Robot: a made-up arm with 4 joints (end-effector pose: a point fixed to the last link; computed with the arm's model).
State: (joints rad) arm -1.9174 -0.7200 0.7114 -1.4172
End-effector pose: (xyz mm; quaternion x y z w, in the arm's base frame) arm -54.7 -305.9 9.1 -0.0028 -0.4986 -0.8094 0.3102
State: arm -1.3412 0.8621 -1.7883 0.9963
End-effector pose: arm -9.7 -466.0 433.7 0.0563 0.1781 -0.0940 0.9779
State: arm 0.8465 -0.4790 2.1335 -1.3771
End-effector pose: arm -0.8 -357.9 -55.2 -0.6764 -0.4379 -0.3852 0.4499
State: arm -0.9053 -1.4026 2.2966 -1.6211
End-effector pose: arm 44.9 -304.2 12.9 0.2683 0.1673 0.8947 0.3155
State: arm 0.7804 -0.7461 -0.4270 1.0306
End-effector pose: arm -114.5 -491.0 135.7 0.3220 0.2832 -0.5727 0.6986
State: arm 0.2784 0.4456 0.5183 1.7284
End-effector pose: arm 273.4 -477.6 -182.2 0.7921 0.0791 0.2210 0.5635
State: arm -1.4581 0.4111 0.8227 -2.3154
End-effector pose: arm 52.3 -276.4 204.5 -0.3997 -0.5347 -0.7370 0.1056
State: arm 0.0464 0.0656 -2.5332 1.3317
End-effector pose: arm 177.7 -581.5 178.3 0.1468 0.7617 -0.5849 0.2371
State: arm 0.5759 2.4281 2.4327 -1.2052
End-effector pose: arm 106.1 -95.7 -128.8 0.6517 -0.2657 -0.1072 0.7023
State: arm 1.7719 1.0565 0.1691 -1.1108
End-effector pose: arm 74.9 -325.6 -233.2 0.0366 0.3770 0.5691 0.7299
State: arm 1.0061 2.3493 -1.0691 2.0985
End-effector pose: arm 199.6 -140.4 -295.1 0.1556 0.9651 0.1713 0.1229
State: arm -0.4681 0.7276 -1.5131 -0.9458
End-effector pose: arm 273.8 -264.5 275.2 -0.6338 0.3264 0.3861 0.5854
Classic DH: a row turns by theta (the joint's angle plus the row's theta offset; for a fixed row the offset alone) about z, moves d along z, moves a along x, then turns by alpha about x. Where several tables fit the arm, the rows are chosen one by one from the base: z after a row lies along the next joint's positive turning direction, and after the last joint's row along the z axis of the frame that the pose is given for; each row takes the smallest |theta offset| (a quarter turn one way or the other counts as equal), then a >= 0, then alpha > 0; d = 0 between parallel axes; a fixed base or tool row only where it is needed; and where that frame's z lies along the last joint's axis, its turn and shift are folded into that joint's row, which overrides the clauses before.
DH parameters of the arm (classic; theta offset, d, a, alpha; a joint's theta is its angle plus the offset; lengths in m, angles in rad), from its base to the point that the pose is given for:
base (fixed): 0 0.03 0 -1.5708
joint 1: 0 -0.235 0.106 1.5708
joint 2: 0 0.034 0.06 1.5708
joint 3: -1.5708 0.218 0.038 -1.5708
joint 4: -1.5708 -0.055 0.102 1.5708
tool (fixed): 1.5708 0.111 0 0

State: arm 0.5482 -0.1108 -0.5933 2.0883
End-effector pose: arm -53.0 -487.8 -38.1 0.7270 0.2233 -0.4942 0.4212
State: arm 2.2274 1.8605 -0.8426 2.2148
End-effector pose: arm -267.2 -275.6 -236.6 -0.2479 -0.8190 0.2584 0.4483
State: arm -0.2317 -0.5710 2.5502 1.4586
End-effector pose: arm 44.0 -616.2 152.1 -0.0781 -0.7790 0.5451 0.3000
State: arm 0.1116 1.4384 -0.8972 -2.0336
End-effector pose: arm 190.0 -216.3 88.5 -0.6928 -0.3263 0.6294 0.1321
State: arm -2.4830 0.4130 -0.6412 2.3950
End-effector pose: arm -31.3 -474.1 160.9 0.4767 -0.2825 0.7262 0.4069
